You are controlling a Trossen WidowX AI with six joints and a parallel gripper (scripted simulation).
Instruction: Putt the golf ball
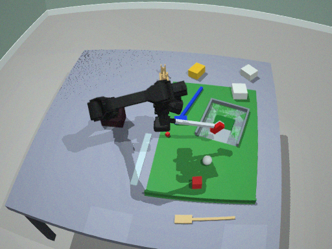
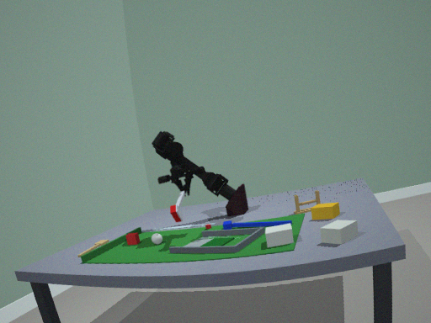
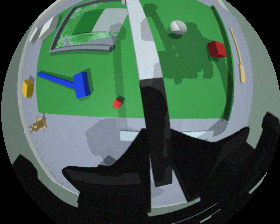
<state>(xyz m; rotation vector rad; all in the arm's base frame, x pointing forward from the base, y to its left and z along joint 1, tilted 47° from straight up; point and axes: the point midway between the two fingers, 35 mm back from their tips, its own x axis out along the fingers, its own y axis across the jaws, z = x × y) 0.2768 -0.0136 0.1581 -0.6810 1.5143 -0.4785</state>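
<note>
Right now my gripper tip is 14 cm above the small red cube and 6 cm to the right of it. From my gripper tip the other things lie so: blue putter (27 cm to the left, 13 cm below, 8 cm ahead); pale strip (15 cm below, 10 cm behind, 8 cm to the right); white golf ball (19 cm ahead, 12 cm below, 8 cm to the right).
</note>
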